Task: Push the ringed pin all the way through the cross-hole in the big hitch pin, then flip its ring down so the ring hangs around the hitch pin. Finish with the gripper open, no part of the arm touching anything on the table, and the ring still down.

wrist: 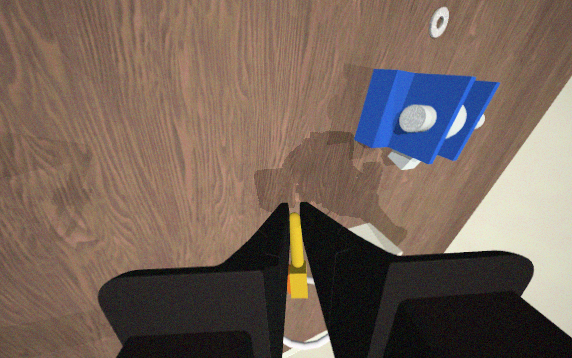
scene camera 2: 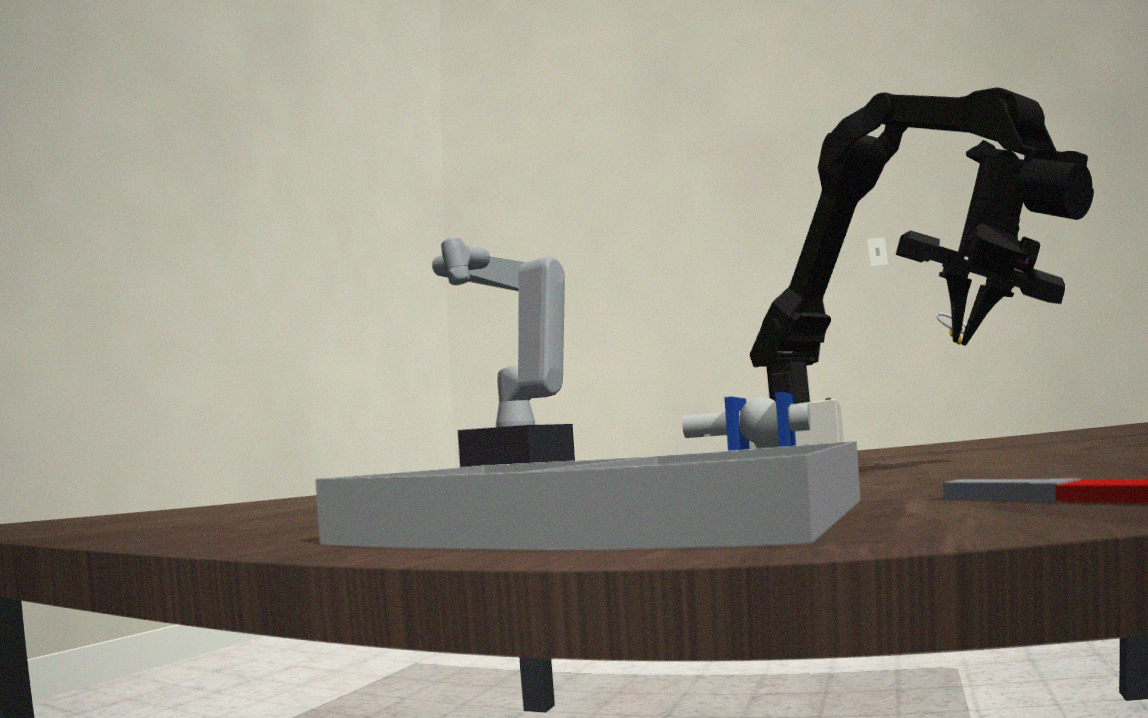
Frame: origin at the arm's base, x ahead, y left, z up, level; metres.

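Where they show: gripper, fingertip midpoint: [wrist: 293, 209] [scene camera 2: 959, 343].
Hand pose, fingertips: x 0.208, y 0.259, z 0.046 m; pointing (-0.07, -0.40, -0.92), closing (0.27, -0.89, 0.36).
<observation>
Things, the pixels of their top centre, and the offset from my fingertips. "spot": a spot on its surface instead.
- ringed pin, surface spot: [wrist: 297, 242] spot: dx -0.014, dy -0.001, dz +0.011 m
- blue holder, surface spot: [scene camera 2: 735, 424] spot: dx +0.113, dy -0.230, dz -0.065 m
- grey tray, top centre: [scene camera 2: 600, 462] dx +0.469, dy -0.197, dz -0.086 m
- red bar, top centre: [scene camera 2: 1068, 480] dx +0.447, dy +0.087, dz -0.117 m
- white washer, top centre: [wrist: 440, 22] dx +0.183, dy -0.222, dz -0.125 m
My gripper [scene camera 2: 961, 340] [wrist: 293, 209] is shut on the ringed pin [wrist: 297, 242], high above the table. The pin's yellow shaft and square yellow head show between the fingers in the wrist view. Its thin white ring [scene camera 2: 942, 316] [wrist: 304, 345] sticks out beside the fingers. The big hitch pin [scene camera 2: 759, 420] [wrist: 417, 118] is light grey and lies level through two upright plates of a blue holder [scene camera 2: 735, 424] [wrist: 385, 110]. In the wrist view it is at the upper right, apart from the gripper. Its cross-hole cannot be made out.
A grey tray [scene camera 2: 558, 512] stands at the table's front edge. A grey and red bar [scene camera 2: 1100, 491] lies at the right. A white washer [wrist: 433, 30] lies beyond the blue holder. A white box [scene camera 2: 827, 420] stands behind the hitch pin. Another grey arm [scene camera 2: 541, 325] stands on a dark block [scene camera 2: 516, 444].
</observation>
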